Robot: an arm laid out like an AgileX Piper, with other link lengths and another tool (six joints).
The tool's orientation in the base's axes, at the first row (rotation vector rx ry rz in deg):
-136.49, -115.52, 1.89
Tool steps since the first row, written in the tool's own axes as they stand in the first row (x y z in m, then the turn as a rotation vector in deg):
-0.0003, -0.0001, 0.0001, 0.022, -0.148, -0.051
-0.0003, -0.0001, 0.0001, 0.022, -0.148, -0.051
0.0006, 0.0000, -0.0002, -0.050, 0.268, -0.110
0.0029, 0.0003, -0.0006, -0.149, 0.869, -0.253
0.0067, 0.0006, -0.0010, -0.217, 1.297, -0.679
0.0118, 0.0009, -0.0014, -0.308, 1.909, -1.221
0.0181, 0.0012, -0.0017, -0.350, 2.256, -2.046
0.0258, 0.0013, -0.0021, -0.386, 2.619, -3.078
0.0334, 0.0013, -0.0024, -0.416, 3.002, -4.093
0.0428, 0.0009, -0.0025, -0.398, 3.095, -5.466
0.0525, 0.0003, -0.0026, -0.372, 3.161, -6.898
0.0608, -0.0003, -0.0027, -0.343, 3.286, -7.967
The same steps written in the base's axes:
-0.0002, -0.0003, -0.0001, -0.141, 0.046, 0.055
-0.0002, -0.0003, -0.0001, -0.141, 0.046, 0.055
0.0001, 0.0006, 0.0002, 0.259, -0.094, 0.102
0.0008, 0.0028, 0.0006, 0.839, -0.291, 0.228
0.0017, 0.0065, 0.0010, 1.263, -0.430, 0.641
0.0029, 0.0115, 0.0013, 1.867, -0.622, 1.165
0.0042, 0.0176, 0.0016, 2.226, -0.722, 1.980
0.0056, 0.0252, 0.0020, 2.609, -0.820, 3.001
0.0069, 0.0327, 0.0023, 3.011, -0.915, 4.004
0.0080, 0.0421, 0.0023, 3.146, -0.915, 5.374
0.0090, 0.0517, 0.0024, 3.257, -0.903, 6.803
0.0098, 0.0600, 0.0025, 3.417, -0.897, 7.868

